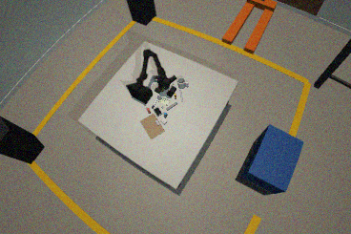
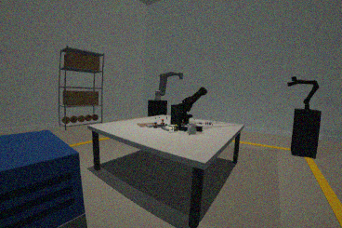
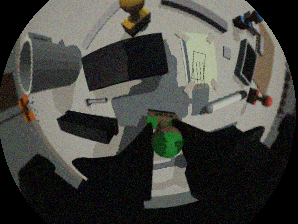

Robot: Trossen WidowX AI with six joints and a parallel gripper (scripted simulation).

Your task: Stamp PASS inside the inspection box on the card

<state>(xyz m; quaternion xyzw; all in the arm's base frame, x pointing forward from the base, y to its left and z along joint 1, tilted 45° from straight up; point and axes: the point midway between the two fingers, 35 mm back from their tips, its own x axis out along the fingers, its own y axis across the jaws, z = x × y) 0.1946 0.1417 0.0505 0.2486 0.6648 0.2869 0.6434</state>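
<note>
My gripper tip is 90 mm short of the dark ink pad, 220 mm to the left of it and 50 mm above it. Round my gripper tip: green stamp (right at my gripper tip); then light cylinder (10 mm ahead, 180 mm to the right, 40 mm below); then mug-like item (140 mm ahead, 180 mm to the left, 10 mm below).
</note>
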